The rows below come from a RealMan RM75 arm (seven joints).
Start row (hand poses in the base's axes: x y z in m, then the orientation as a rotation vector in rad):
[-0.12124 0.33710 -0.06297 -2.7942 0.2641 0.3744]
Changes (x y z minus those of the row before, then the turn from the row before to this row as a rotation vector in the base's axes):
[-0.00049 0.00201 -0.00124 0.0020 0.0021 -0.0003]
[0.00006 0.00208 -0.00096 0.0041 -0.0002 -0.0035]
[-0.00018 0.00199 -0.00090 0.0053 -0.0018 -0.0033]
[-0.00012 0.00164 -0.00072 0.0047 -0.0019 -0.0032]
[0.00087 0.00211 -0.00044 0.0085 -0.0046 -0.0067]
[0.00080 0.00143 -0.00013 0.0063 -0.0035 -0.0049]
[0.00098 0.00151 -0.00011 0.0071 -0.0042 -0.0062]
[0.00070 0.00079 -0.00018 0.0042 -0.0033 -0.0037]
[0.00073 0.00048 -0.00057 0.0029 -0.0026 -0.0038]
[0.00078 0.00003 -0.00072 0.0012 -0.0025 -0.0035]
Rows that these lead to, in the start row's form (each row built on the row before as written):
[-0.12173 0.33911 -0.06421 -2.7919 0.2645 0.3773]
[-0.12167 0.34119 -0.06517 -2.7871 0.2682 0.3763]
[-0.12185 0.34318 -0.06607 -2.7813 0.2710 0.3732]
[-0.12197 0.34482 -0.06679 -2.7762 0.2737 0.3699]
[-0.12110 0.34693 -0.06723 -2.7668 0.2796 0.3622]
[-0.12030 0.34836 -0.06736 -2.7598 0.2838 0.3564]
[-0.11932 0.34987 -0.06747 -2.7518 0.2894 0.3493]
[-0.11862 0.35066 -0.06765 -2.7471 0.2925 0.3440]
[-0.11789 0.35114 -0.06822 -2.7436 0.2963 0.3396]
[-0.11711 0.35117 -0.06894 -2.7418 0.3001 0.3353]

